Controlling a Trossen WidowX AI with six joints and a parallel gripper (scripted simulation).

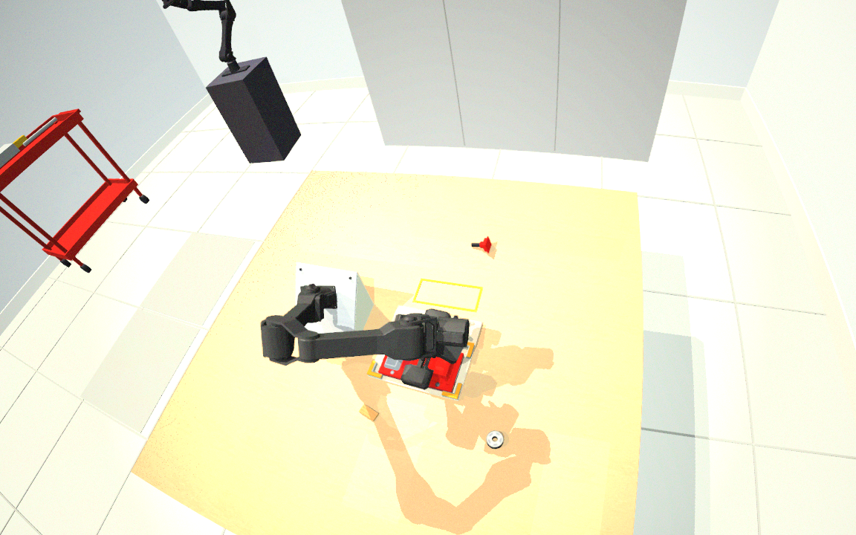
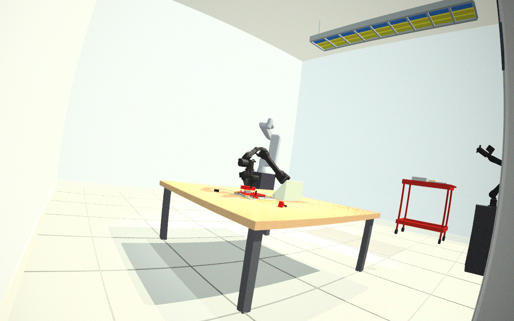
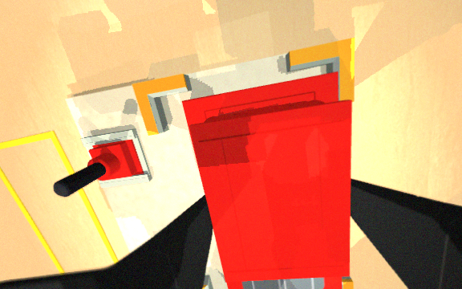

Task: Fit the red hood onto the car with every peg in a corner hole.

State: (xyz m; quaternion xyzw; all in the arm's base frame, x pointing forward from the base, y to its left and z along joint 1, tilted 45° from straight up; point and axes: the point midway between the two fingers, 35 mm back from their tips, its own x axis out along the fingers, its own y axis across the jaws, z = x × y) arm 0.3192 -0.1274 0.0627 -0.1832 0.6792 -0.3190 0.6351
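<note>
Now: gripper tip right at the red hood. From my gripper tip the other things lie so: jig: 50 mm below, 40 mm to the left, 30 mm behind; tan block: 150 mm behind, 140 mm to the right, 60 mm below.
</note>
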